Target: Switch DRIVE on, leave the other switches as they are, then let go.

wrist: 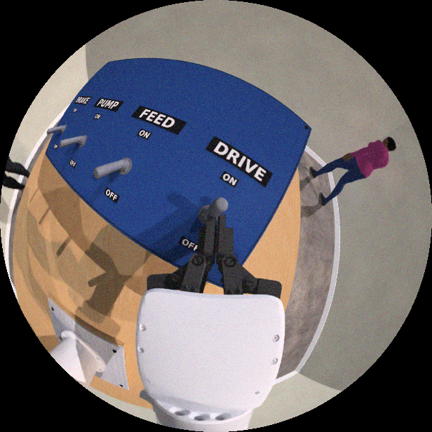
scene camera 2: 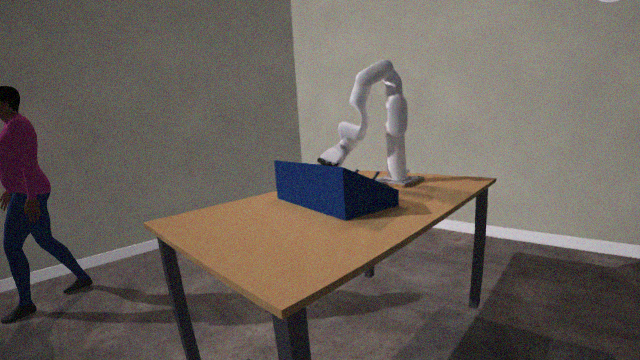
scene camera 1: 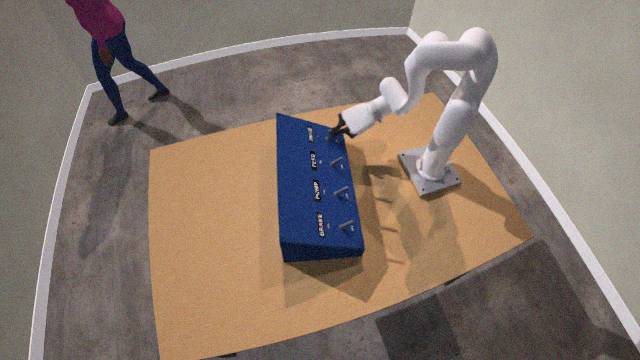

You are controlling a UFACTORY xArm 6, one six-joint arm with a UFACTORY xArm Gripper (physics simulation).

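Where they show: gripper, fingertip midpoint: (scene camera 1: 330,134); arm's base at its link origin: (scene camera 2: 397,178) (scene camera 1: 430,168).
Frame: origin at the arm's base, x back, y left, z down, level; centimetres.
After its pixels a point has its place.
Note:
A blue sloped switch panel (scene camera 1: 297,210) @(y 12.3, x -56.6, z -12.9 cm) (scene camera 2: 310,187) @(y 2.0, x -60.5, z -6.5 cm) (wrist: 200,95) stands on the table. In the wrist view, the DRIVE switch (wrist: 219,205) is a grey lever leaning towards its ON label. The FEED switch (scene camera 1: 337,162) @(y -4.7, x -38.8, z -9.0 cm) (wrist: 111,169), PUMP switch (scene camera 1: 342,193) @(y 7.1, x -41.1, z -8.8 cm) (wrist: 73,141) and BRAKE switch (scene camera 1: 347,226) @(y 18.8, x -42.9, z -9.1 cm) (wrist: 56,130) lean to the OFF side. My gripper (scene camera 1: 332,135) @(y -18.3, x -37.4, z -8.4 cm) (wrist: 217,222) is shut and empty, its fingertips at the OFF side of the DRIVE lever, against or very close to it. The fingers partly cover DRIVE's OFF label and the lever's base.
The panel stands on a wooden table (scene camera 1: 210,240) @(y 9.0, x -87.1, z 2.1 cm) (scene camera 2: 240,250) @(y 17.4, x -99.6, z 2.1 cm). The arm's base plate (scene camera 1: 440,188) @(y 9.9, x -0.1, z 0.0 cm) (wrist: 117,367) is bolted down on the switch side of the panel. A person (scene camera 1: 107,45) (scene camera 2: 20,155) (wrist: 367,157) in a pink top is on the floor beyond the table.

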